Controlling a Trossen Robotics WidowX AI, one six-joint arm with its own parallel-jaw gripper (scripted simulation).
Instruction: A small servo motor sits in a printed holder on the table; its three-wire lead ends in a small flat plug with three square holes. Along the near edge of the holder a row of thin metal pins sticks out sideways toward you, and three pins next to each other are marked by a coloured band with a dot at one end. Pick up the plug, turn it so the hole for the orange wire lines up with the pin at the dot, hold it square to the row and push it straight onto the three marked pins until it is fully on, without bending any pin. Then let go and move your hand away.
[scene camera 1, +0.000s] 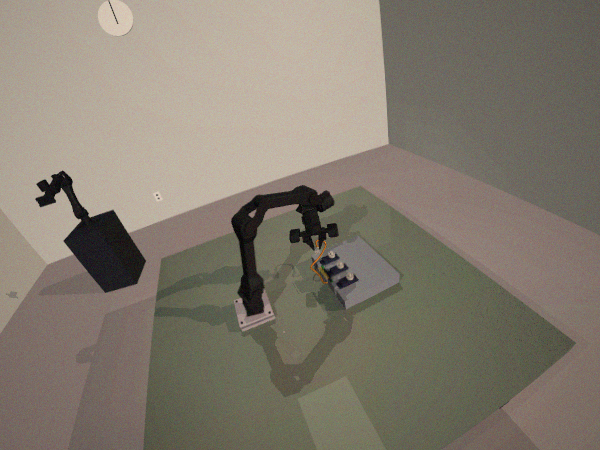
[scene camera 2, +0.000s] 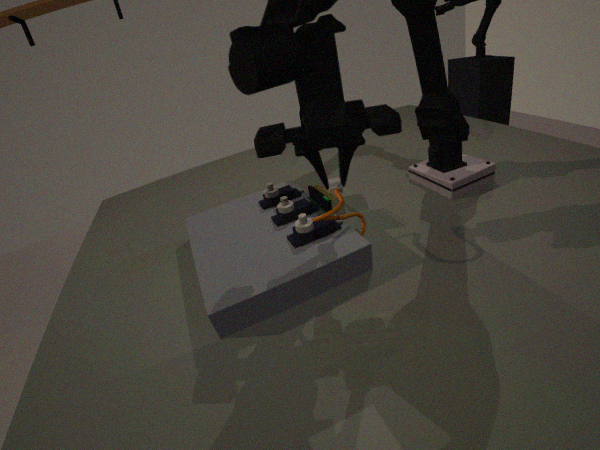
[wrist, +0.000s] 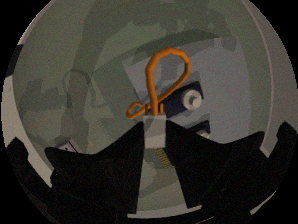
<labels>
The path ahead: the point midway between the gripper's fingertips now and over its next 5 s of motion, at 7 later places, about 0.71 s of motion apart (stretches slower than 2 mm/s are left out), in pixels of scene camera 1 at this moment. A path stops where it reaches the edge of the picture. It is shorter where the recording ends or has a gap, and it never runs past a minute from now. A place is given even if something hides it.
My gripper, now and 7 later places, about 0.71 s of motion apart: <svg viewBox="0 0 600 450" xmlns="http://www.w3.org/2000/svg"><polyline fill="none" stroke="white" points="317,249 312,255 307,262 303,271 311,272 315,270 316,270 314,259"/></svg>
</labels>
